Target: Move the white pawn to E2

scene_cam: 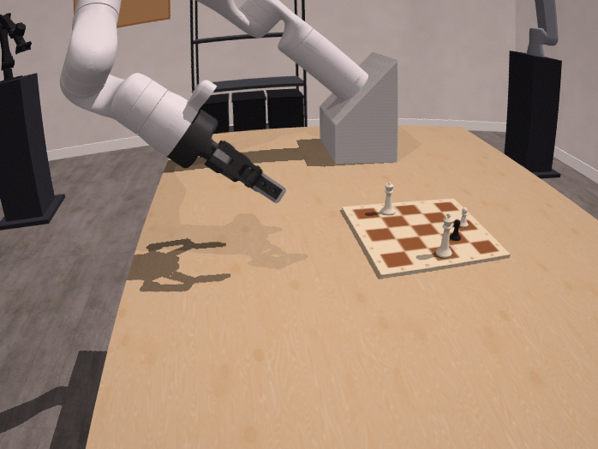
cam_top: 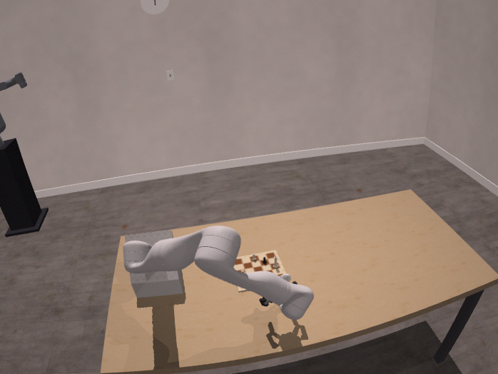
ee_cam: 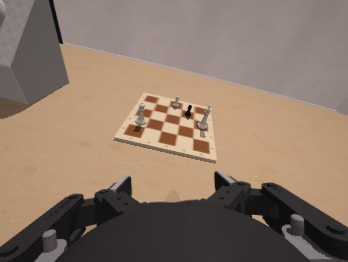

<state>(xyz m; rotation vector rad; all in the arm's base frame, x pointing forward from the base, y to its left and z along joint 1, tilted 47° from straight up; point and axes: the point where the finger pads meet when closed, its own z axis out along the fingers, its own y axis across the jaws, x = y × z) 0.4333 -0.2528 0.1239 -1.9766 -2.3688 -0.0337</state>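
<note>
My hand is 31 cm to the right of the white pawn and 8 cm above it. Round my hand: white king 7 cm ahead, 24 cm to the left, 6 cm below; then black pawn 3 cm ahead, 28 cm to the left, 8 cm below; then chessboard 1 cm behind, 24 cm to the left, 9 cm below.
</note>
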